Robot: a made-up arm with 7 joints. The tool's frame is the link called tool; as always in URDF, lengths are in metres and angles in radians. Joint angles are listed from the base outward.
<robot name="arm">
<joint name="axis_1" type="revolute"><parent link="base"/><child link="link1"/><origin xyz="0 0 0.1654" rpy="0 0 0"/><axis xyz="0 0 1"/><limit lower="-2.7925" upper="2.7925"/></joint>
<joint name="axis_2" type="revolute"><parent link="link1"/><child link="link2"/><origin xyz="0 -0.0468 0.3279" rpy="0 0 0"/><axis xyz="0 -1 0"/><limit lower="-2.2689" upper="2.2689"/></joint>
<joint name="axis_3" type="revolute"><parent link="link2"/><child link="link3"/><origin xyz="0 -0.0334 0.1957" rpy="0 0 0"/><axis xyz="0 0 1"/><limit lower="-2.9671" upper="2.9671"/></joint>
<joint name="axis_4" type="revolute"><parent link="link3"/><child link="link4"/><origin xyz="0.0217 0.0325 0.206" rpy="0 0 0"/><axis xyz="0 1 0"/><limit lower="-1.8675" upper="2.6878"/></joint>
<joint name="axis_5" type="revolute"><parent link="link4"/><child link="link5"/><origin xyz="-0.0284 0.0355 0.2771" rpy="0 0 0"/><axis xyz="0 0 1"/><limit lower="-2.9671" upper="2.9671"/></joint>
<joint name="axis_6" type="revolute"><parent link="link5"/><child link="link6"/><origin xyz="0 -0.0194 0.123" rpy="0 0 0"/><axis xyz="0 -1 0"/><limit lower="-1.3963" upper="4.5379"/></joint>
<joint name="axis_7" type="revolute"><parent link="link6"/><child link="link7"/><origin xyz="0.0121 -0.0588 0.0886" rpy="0 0 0"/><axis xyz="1 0 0"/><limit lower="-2.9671" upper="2.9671"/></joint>
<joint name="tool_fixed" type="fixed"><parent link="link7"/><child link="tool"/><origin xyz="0 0 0" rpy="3.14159 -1.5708 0"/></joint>
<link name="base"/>
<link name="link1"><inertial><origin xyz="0.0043 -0.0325 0.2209"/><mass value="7.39"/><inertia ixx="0.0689" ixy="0" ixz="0" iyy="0.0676" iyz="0.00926" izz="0.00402"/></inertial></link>
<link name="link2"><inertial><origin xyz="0.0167 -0.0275 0.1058"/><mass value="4.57"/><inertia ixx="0.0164" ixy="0" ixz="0" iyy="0.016" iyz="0.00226" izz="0.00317"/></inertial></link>
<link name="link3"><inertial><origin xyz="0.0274 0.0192 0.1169"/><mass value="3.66"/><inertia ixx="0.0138" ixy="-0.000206" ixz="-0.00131" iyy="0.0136" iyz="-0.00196" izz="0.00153"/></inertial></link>
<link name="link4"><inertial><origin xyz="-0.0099 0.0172 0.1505"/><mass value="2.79"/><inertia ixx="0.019" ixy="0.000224" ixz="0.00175" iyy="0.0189" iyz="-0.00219" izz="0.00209"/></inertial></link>
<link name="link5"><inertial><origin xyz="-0.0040 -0.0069 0.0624"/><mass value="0.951"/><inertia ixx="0.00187" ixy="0" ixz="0" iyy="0.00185" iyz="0.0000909" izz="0.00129"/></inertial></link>
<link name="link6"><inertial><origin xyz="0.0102 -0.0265 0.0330"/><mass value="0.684"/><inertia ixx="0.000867" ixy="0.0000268" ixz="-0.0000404" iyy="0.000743" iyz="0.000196" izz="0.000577"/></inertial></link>
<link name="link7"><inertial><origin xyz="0.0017 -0.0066 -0.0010"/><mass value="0.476"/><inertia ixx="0.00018" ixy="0" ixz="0" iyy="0.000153" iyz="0" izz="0.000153"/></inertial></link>
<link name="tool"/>
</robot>
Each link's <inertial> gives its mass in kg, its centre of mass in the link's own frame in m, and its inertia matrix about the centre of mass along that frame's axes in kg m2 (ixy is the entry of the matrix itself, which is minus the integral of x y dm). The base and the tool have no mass. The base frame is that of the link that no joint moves.
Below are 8 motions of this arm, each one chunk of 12 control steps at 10 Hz.
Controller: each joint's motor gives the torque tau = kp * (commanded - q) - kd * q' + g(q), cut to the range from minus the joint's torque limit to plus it. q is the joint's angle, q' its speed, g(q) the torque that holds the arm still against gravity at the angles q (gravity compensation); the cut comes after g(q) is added. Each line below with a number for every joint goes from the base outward.
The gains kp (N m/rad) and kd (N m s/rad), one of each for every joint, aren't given. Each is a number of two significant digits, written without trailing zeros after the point. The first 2 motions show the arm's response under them.
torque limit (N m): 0.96 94 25 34 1.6 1.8 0.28
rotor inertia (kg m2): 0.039 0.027 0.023 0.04 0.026 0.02 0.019
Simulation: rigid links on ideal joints. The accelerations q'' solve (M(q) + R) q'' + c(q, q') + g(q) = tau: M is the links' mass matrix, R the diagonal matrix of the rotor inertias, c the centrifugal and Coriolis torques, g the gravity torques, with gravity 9.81 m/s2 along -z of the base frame. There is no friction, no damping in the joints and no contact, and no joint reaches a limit. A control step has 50 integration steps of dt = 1/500 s. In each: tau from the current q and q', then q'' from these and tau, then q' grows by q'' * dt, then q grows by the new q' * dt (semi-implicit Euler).
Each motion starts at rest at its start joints. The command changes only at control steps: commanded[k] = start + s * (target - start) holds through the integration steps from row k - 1 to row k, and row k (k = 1, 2, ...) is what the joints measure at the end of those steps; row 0 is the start. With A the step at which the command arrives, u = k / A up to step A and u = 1 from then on. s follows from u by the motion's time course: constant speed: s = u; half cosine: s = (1 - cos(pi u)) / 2; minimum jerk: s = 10 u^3 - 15 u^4 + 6 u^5; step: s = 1 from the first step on.
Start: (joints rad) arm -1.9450 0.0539 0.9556 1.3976 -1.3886 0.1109 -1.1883
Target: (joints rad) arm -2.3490 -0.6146 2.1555 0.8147 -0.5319 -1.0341 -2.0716
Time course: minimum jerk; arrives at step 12
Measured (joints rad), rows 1 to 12:
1: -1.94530 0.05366 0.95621 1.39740 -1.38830 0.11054 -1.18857
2: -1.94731 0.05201 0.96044 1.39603 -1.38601 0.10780 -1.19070
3: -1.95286 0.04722 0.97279 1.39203 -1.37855 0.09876 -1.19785
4: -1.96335 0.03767 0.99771 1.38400 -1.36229 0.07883 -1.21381
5: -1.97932 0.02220 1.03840 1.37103 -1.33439 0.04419 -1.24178
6: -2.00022 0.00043 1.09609 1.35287 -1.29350 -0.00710 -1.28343
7: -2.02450 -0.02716 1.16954 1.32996 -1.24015 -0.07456 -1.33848
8: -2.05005 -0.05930 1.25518 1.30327 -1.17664 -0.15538 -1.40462
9: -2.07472 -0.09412 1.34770 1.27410 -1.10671 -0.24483 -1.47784
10: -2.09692 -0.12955 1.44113 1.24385 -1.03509 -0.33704 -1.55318
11: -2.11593 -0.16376 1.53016 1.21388 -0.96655 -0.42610 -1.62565
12: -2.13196 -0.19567 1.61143 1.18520 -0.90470 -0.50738 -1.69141
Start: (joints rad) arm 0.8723 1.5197 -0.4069 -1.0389 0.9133 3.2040 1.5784
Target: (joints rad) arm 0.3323 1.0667 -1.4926 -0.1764 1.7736 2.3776 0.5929
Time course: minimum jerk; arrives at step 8
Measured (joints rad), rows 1 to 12:
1: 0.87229 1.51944 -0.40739 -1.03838 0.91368 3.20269 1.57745
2: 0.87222 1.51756 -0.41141 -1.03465 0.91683 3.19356 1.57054
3: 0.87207 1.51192 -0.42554 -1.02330 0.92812 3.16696 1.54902
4: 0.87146 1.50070 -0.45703 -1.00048 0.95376 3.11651 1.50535
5: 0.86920 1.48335 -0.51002 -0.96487 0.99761 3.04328 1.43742
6: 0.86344 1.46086 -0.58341 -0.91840 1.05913 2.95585 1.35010
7: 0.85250 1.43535 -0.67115 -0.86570 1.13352 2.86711 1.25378
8: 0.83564 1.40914 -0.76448 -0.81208 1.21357 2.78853 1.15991
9: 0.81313 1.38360 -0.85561 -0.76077 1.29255 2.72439 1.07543
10: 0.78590 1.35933 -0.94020 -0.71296 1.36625 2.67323 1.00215
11: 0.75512 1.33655 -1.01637 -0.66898 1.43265 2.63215 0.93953
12: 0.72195 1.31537 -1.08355 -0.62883 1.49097 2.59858 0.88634
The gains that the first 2 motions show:
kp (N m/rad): 2 38 2.8 7.1 0.55 0.33 0.33
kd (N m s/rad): 1.9 51 2.2 9.2 0.4 0.25 0.23
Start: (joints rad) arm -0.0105 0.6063 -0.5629 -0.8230 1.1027 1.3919 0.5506
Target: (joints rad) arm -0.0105 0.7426 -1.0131 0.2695 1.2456 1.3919 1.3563
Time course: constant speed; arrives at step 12
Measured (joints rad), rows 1 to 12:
1: -0.01067 0.60752 -0.56537 -0.81816 1.10110 1.39301 0.55468
2: -0.01101 0.60967 -0.57115 -0.80724 1.09910 1.39469 0.56623
3: -0.01147 0.61252 -0.58058 -0.79039 1.09811 1.39640 0.58550
4: -0.01217 0.61597 -0.59356 -0.76791 1.09877 1.39781 0.61184
5: -0.01326 0.61994 -0.60986 -0.74018 1.10127 1.39876 0.64433
6: -0.01492 0.62439 -0.62917 -0.70757 1.10555 1.39916 0.68212
7: -0.01731 0.62927 -0.65119 -0.67045 1.11146 1.39899 0.72441
8: -0.02057 0.63454 -0.67563 -0.62916 1.11880 1.39828 0.77054
9: -0.02480 0.64016 -0.70221 -0.58403 1.12740 1.39703 0.81991
10: -0.03006 0.64610 -0.73067 -0.53535 1.13708 1.39531 0.87204
11: -0.03635 0.65232 -0.76072 -0.48341 1.14769 1.39314 0.92649
12: -0.04361 0.65880 -0.79210 -0.42847 1.15909 1.39059 0.98293

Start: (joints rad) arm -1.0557 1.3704 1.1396 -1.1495 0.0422 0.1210 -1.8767
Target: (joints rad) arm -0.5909 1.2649 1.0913 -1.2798 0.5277 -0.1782 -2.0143
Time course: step
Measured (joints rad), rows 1 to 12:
1: -1.05255 1.36385 1.12939 -1.15684 0.07484 0.10393 -1.88498
2: -1.04460 1.35671 1.11781 -1.16438 0.13047 0.07199 -1.90040
3: -1.03329 1.35009 1.10795 -1.17113 0.18715 0.03606 -1.91641
4: -1.01934 1.34393 1.09996 -1.17738 0.23877 0.00129 -1.93099
5: -1.00318 1.33820 1.09364 -1.18328 0.28390 -0.03006 -1.94368
6: -0.98515 1.33289 1.08874 -1.18889 0.32266 -0.05725 -1.95453
7: -0.96552 1.32797 1.08507 -1.19425 0.35563 -0.08028 -1.96375
8: -0.94456 1.32340 1.08248 -1.19938 0.38351 -0.09947 -1.97155
9: -0.92251 1.31916 1.08082 -1.20430 0.40698 -0.11523 -1.97815
10: -0.89962 1.31524 1.07998 -1.20901 0.42666 -0.12803 -1.98372
11: -0.87611 1.31160 1.07985 -1.21353 0.44309 -0.13828 -1.98843
12: -0.85221 1.30822 1.08032 -1.21785 0.45677 -0.14637 -1.99240

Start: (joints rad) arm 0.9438 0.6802 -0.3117 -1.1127 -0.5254 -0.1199 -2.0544
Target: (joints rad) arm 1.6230 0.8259 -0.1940 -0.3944 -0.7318 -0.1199 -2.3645
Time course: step
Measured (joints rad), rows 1 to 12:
1: 0.94765 0.69152 -0.31635 -1.07454 -0.55352 -0.10494 -2.07301
2: 0.95494 0.70195 -0.31489 -1.02582 -0.58682 -0.08907 -2.10762
3: 0.96828 0.71120 -0.31356 -0.97915 -0.61330 -0.07964 -2.14364
4: 0.98752 0.71962 -0.31222 -0.93554 -0.63459 -0.07417 -2.17654
5: 1.01152 0.72734 -0.30944 -0.89492 -0.65203 -0.07116 -2.20522
6: 1.03929 0.73449 -0.30483 -0.85718 -0.66628 -0.07005 -2.22976
7: 1.07016 0.74115 -0.29859 -0.82219 -0.67784 -0.07044 -2.25057
8: 1.10351 0.74738 -0.29109 -0.78978 -0.68716 -0.07200 -2.26816
9: 1.13882 0.75321 -0.28270 -0.75979 -0.69461 -0.07446 -2.28299
10: 1.17555 0.75865 -0.27377 -0.73205 -0.70051 -0.07761 -2.29549
11: 1.21323 0.76374 -0.26459 -0.70640 -0.70511 -0.08126 -2.30602
12: 1.25139 0.76848 -0.25542 -0.68268 -0.70867 -0.08527 -2.31488

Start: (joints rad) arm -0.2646 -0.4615 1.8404 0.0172 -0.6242 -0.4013 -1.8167
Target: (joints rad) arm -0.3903 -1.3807 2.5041 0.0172 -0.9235 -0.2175 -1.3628
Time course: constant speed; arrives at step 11
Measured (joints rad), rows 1 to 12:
1: -0.26734 -0.46521 1.84615 0.01938 -0.62505 -0.39912 -1.81450
2: -0.27194 -0.47434 1.85854 0.02179 -0.62782 -0.39491 -1.80793
3: -0.27765 -0.48890 1.87683 0.02394 -0.63350 -0.38892 -1.79663
4: -0.28397 -0.50855 1.90028 0.02581 -0.64223 -0.38135 -1.78091
5: -0.29060 -0.53295 1.92821 0.02745 -0.65377 -0.37236 -1.76131
6: -0.29730 -0.56174 1.96004 0.02891 -0.66772 -0.36212 -1.73837
7: -0.30393 -0.59460 1.99529 0.03022 -0.68374 -0.35079 -1.71260
8: -0.31039 -0.63124 2.03354 0.03140 -0.70149 -0.33852 -1.68442
9: -0.31663 -0.67136 2.07441 0.03249 -0.72072 -0.32544 -1.65420
10: -0.32261 -0.71472 2.11760 0.03347 -0.74121 -0.31168 -1.62226
11: -0.32831 -0.76106 2.16282 0.03437 -0.76276 -0.29734 -1.58888
12: -0.33228 -0.80646 2.20490 0.03215 -0.78420 -0.28434 -1.55650

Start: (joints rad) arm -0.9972 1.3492 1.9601 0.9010 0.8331 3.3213 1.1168
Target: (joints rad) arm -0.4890 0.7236 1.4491 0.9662 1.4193 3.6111 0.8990
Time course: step
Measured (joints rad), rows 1 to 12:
1: -0.99420 1.31797 1.97348 0.91514 0.88334 3.35118 1.10428
2: -0.97927 1.27921 1.93740 0.92373 0.96914 3.40461 1.08039
3: -0.95892 1.24020 1.88358 0.92863 1.04397 3.44941 1.05517
4: -0.93593 1.20270 1.82660 0.93173 1.10249 3.48090 1.03205
5: -0.91133 1.16733 1.77206 0.93396 1.14796 3.50186 1.01190
6: -0.88554 1.13426 1.72221 0.93577 1.18403 3.51581 0.99468
7: -0.85879 1.10348 1.67782 0.93735 1.21340 3.52543 0.98007
8: -0.83126 1.07493 1.63903 0.93877 1.23790 3.53246 0.96770
9: -0.80315 1.04849 1.60561 0.94006 1.25873 3.53802 0.95724
10: -0.77465 1.02404 1.57718 0.94122 1.27674 3.54274 0.94839
11: -0.74601 1.00145 1.55325 0.94226 1.29250 3.54700 0.94090
12: -0.71749 0.98060 1.53333 0.94318 1.30642 3.55101 0.93457

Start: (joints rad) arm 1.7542 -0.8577 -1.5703 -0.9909 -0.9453 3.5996 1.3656
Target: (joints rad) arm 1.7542 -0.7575 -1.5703 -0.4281 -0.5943 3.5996 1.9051
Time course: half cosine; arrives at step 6
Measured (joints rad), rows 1 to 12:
1: 1.75477 -0.85734 -1.57095 -0.98889 -0.94443 3.59881 1.36775
2: 1.75694 -0.85593 -1.57302 -0.98080 -0.93989 3.59601 1.37762
3: 1.76117 -0.85304 -1.57631 -0.96370 -0.92827 3.59107 1.40078
4: 1.76713 -0.84863 -1.57982 -0.93737 -0.90777 3.58519 1.43899
5: 1.77384 -0.84312 -1.58227 -0.90444 -0.87926 3.58024 1.48916
6: 1.77985 -0.83725 -1.58254 -0.86965 -0.84618 3.57809 1.54399
7: 1.78431 -0.83152 -1.58083 -0.83654 -0.81286 3.57911 1.59620
8: 1.78730 -0.82609 -1.57826 -0.80579 -0.78202 3.58211 1.64241
9: 1.78904 -0.82098 -1.57559 -0.77729 -0.75459 3.58587 1.68225
10: 1.78970 -0.81623 -1.57320 -0.75092 -0.73065 3.58968 1.71623
11: 1.78941 -0.81182 -1.57124 -0.72650 -0.70999 3.59313 1.74508
12: 1.78832 -0.80774 -1.56974 -0.70392 -0.69227 3.59608 1.76955

